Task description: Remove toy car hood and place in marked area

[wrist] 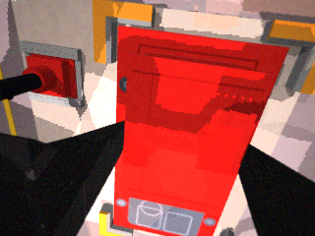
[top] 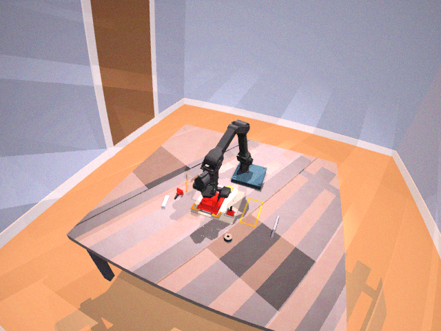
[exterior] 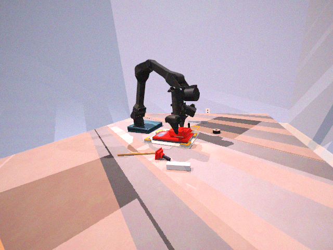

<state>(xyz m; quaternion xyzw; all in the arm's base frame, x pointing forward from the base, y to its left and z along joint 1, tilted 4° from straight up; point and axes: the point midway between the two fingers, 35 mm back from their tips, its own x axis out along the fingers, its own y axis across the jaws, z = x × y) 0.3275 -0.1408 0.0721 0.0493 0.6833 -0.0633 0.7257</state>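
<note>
My gripper tip is 350 mm to the right of the grey bar, 70 mm short of it and 40 mm above it. Also, from my gripper tip: thin stick (180 mm to the right, 150 mm behind, 40 mm below); dark ring (190 mm ahead, 120 mm to the left, 40 mm below); red hood (right at my gripper tip).
</note>
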